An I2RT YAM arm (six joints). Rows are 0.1 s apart.
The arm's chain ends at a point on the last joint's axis. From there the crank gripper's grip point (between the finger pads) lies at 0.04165 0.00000 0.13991 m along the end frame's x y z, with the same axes.
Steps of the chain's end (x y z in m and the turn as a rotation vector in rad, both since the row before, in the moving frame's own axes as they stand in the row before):
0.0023 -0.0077 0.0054 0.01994 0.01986 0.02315
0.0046 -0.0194 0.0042 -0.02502 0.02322 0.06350
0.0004 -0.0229 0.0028 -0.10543 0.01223 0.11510
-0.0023 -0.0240 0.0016 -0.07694 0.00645 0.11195
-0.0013 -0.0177 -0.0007 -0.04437 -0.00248 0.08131
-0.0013 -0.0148 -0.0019 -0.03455 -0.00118 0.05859
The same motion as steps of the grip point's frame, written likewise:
0.0051 -0.0095 0.0045 0.01994 0.01986 0.02315
0.0076 -0.0132 0.0031 -0.02502 0.02322 0.06350
0.0010 -0.0034 0.0013 -0.10543 0.01223 0.11510
-0.0023 -0.0086 0.0007 -0.07694 0.00645 0.11195
-0.0020 -0.0081 -0.0008 -0.04437 -0.00248 0.08131
-0.0017 -0.0075 -0.0020 -0.03455 -0.00118 0.05859

